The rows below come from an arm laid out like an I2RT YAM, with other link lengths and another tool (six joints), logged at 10 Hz.
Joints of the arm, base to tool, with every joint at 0 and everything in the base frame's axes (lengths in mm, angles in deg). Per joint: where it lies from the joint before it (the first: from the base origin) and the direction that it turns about. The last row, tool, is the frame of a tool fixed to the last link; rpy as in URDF.
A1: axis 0 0 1 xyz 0 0 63.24
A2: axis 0 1 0 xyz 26.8 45.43 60.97
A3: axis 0 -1 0 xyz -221.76 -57.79 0
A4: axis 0 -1 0 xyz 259.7 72.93 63.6
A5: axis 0 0 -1 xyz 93.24 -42.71 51.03
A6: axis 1 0 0 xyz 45.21 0 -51.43
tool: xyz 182 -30 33 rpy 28.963 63.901 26.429
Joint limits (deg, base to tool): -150..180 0..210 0..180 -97..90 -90..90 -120..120
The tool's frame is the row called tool.
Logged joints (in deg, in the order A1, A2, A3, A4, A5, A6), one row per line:
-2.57, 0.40, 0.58, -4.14, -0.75, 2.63
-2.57, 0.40, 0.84, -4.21, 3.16, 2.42
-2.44, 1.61, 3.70, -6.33, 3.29, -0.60
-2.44, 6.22, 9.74, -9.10, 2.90, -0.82
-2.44, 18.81, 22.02, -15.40, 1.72, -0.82
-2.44, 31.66, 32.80, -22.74, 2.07, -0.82
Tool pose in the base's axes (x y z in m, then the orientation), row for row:
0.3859, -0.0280, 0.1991, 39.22, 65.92, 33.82
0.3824, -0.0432, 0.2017, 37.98, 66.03, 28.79
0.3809, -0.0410, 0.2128, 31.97, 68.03, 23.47
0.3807, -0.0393, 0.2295, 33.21, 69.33, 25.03
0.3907, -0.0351, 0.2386, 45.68, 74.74, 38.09
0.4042, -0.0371, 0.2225, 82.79, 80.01, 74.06
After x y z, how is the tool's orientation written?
As angles about the fixed x, y, z axes (roll, pitch, yaw), in degrees.
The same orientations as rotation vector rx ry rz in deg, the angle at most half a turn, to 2 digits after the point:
14.74, 70.09, 6.76
16.67, 69.36, 3.11
13.97, 70.12, 1.37
13.66, 71.53, 1.49
13.56, 78.24, 2.03
14.46, 87.57, 0.85

